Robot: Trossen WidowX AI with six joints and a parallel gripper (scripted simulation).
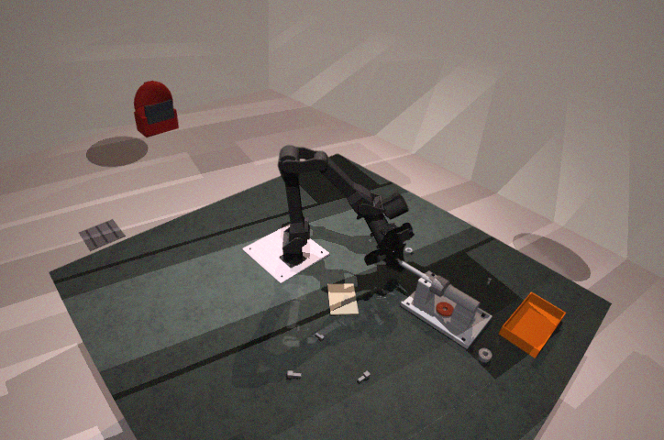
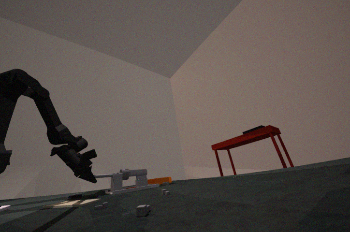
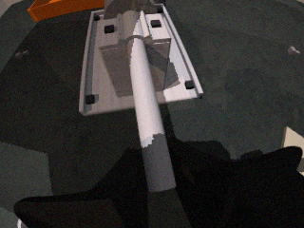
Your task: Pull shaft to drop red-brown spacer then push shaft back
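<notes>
Right now the shaft is 60 mm ahead of my gripper tip and 20 mm above it. Round my gripper tip: orange tray (380 mm ahead, 170 mm to the left, 50 mm below); then cream pad (190 mm to the right, 70 mm behind, 50 mm below).
</notes>
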